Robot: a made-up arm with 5 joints. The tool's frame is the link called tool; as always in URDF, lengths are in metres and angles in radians.
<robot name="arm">
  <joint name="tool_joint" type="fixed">
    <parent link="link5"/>
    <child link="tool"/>
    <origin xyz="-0.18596 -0.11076 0.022" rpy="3.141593 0 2.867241"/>
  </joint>
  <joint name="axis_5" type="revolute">
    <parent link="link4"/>
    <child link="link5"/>
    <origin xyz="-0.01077 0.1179 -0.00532" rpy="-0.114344 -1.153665 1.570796"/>
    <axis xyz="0 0 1"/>
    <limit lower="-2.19" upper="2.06"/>
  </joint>
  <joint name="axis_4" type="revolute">
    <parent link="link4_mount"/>
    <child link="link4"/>
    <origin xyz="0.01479 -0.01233 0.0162" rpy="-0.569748 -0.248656 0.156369"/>
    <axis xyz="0 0 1"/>
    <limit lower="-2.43" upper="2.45"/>
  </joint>
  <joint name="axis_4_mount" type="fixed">
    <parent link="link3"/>
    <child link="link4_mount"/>
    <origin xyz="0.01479 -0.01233 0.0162"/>
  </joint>
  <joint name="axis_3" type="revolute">
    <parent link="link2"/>
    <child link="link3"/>
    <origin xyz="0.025 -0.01 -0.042" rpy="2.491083 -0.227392 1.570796"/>
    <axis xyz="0 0 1"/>
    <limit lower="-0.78" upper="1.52"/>
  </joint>
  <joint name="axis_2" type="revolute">
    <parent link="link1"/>
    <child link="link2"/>
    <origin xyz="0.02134 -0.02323 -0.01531" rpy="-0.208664 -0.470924 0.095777"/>
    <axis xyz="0 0 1"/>
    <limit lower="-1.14" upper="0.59"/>
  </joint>
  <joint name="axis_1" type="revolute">
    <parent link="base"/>
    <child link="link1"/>
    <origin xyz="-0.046 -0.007 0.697" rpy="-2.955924 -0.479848 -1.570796"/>
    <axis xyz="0 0 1"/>
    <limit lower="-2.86" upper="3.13"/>
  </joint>
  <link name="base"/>
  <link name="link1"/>
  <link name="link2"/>
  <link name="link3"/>
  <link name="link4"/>
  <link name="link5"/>
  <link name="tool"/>
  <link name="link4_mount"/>
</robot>
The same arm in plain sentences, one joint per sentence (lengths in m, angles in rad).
The arm has five revolute joints in a row. What follows holds with every joint at zero, and every direction is one of the base frame's.
Joint 1 is mounted 0.046 m along -x and 0.007 m along -y and 0.697 m along +z from the base frame's origin and rotates about the direction (0.184604, -0.45371, -0.871819), from -2.86 to 3.13 rad.
Joint 2 is mounted 0.02 m along +x and 0.01 m along -y and 0.027 m along +z from joint 1 and rotates about -z, from -1.14 to 0.59 rad.
Joint 3 is mounted 0.01 m along +x and 0.025 m along -y and 0.042 m along +z from joint 2 and rotates about the direction (-0.179398, -0.605592, 0.77529), from -0.78 to 1.52 rad.
Joint 4 is mounted 0.038 m along -x and 0.033 m along +z from joint 3 and rotates about the direction (0.203197, -0.892586, 0.402494), from -2.43 to 2.45 rad.
Joint 5 is mounted 0.034 m along +x and 0.035 m along -y and 0.108 m along -z from joint 4 and rotates about +z, from -2.19 to 2.06 rad.
The tool frame, which is the frame that the pose is given for, is mounted 0.157 m along -x and 0.149 m along +y and 0.022 m along +z from joint 5; its axes are the base frame's turned by roll -3.1416, pitch 0 and yaw 1.5708 rad (as in URDF: about the fixed x, then y, then z).

